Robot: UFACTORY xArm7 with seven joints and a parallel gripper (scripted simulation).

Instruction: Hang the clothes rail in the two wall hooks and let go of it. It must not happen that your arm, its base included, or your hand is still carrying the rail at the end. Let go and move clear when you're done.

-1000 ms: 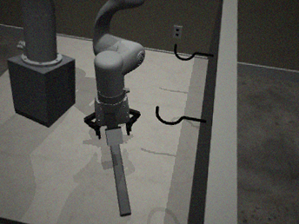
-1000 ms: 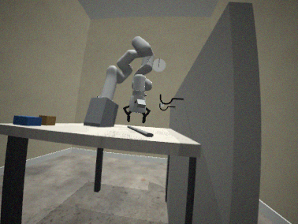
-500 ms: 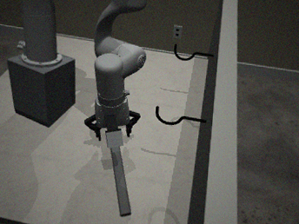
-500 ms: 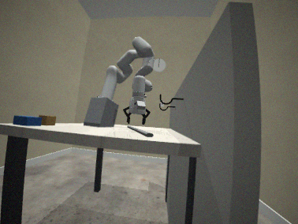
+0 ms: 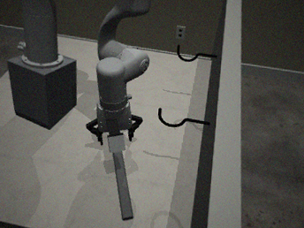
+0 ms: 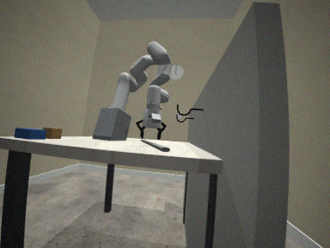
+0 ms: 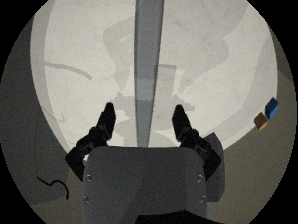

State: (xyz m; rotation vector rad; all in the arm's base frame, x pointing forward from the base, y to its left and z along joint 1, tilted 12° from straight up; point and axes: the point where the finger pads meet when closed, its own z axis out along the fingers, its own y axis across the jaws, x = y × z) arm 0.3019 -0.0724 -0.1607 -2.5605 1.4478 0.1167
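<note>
Right now the clothes rail is 3 cm below my hand. From my hand the other things lie so: wall panel 28 cm ahead, 17 cm to the left, 25 cm below; then brown block 43 cm behind, 21 cm to the right, 2 cm below; then blue block 43 cm behind, 29 cm to the right, 2 cm below.
</note>
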